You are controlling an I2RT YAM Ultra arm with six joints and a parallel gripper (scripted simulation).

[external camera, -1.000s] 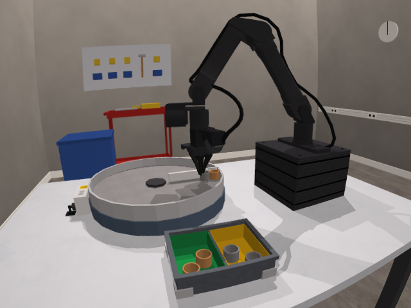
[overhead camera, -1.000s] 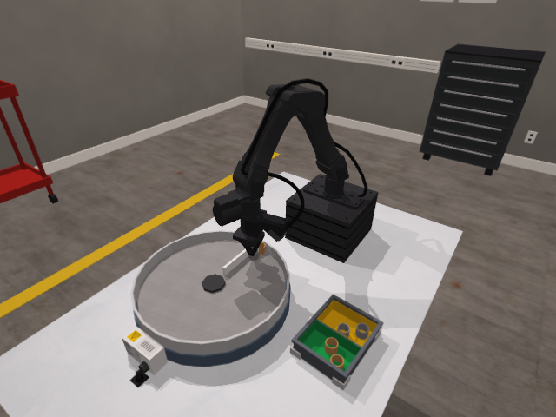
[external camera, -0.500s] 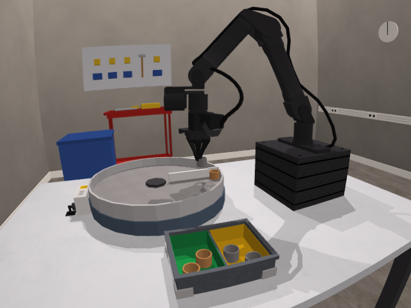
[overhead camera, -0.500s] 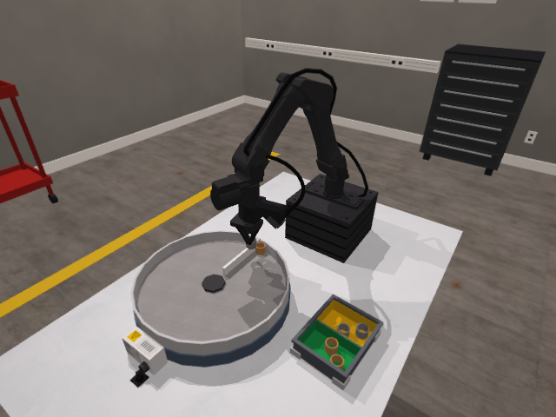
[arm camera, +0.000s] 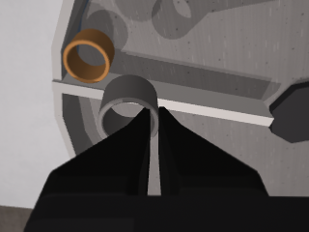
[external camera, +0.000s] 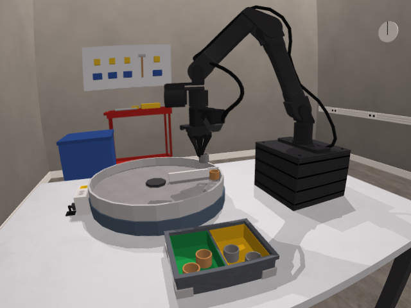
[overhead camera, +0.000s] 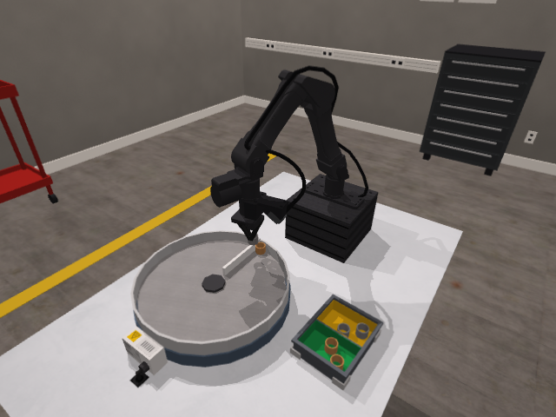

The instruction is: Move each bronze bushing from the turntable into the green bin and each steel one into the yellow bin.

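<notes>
The yellow bin lies 30 mm ahead of my hand, 330 mm to the left of it and 120 mm below it. From my hand the other things lie so: dark grey tray 70 mm ahead, 330 mm to the left, 120 mm below; then turntable 140 mm ahead, 20 mm to the right, 90 mm below; then green bin 120 mm ahead, 330 mm to the left, 120 mm below.
</notes>
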